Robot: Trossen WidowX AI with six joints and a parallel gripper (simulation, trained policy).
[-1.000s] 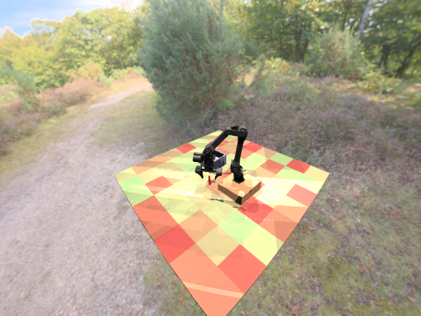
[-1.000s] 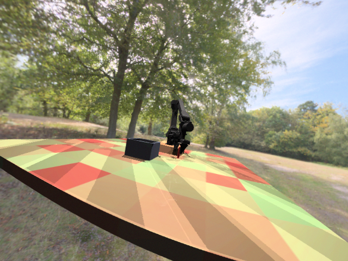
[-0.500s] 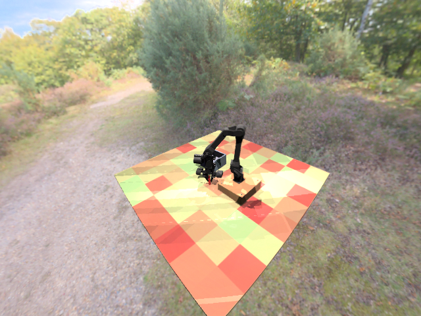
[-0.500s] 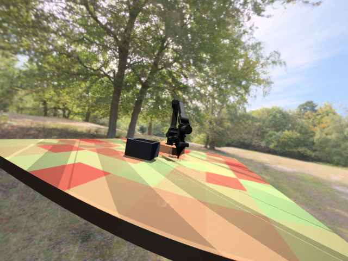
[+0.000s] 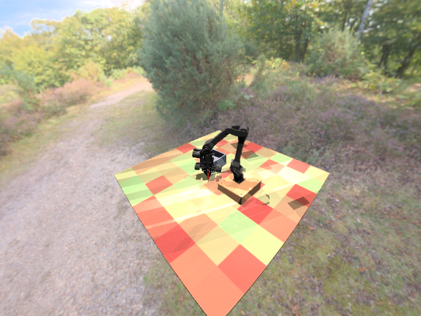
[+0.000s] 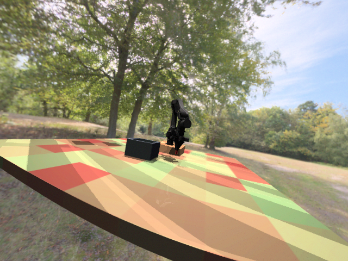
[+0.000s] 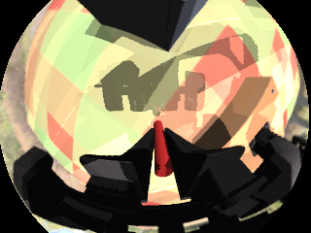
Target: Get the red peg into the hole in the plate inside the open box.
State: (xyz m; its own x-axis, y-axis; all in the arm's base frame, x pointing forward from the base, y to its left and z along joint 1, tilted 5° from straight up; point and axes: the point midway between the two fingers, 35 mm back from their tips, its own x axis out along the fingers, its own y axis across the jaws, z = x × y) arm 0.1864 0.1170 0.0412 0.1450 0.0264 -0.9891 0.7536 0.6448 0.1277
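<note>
The light plate is 150 mm ahead of my gripper tip, 170 mm to the right of it and 10 mm below it. Round my gripper tip: grey box: 150 mm ahead, 170 mm to the right, 30 mm below; red peg: 10 mm above.
</note>
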